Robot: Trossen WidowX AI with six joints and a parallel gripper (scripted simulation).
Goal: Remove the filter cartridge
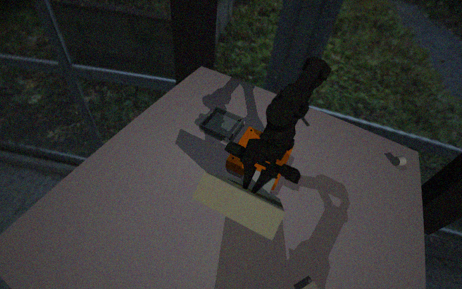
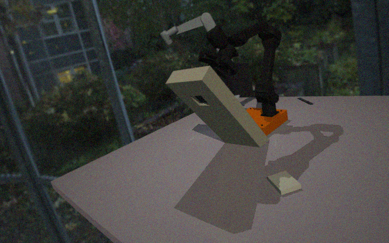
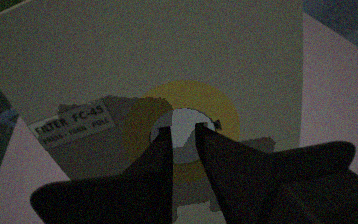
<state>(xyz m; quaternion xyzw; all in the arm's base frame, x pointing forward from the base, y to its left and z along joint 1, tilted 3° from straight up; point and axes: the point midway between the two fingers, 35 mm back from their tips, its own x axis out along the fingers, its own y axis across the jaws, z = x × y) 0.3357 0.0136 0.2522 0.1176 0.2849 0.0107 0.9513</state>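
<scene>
Right now the round filter cartridge is 10 mm ahead of my gripper tip and 10 mm below it. The rest, counted from my gripper tip: tray (400 mm behind, 310 mm to the right, 260 mm below).
</scene>
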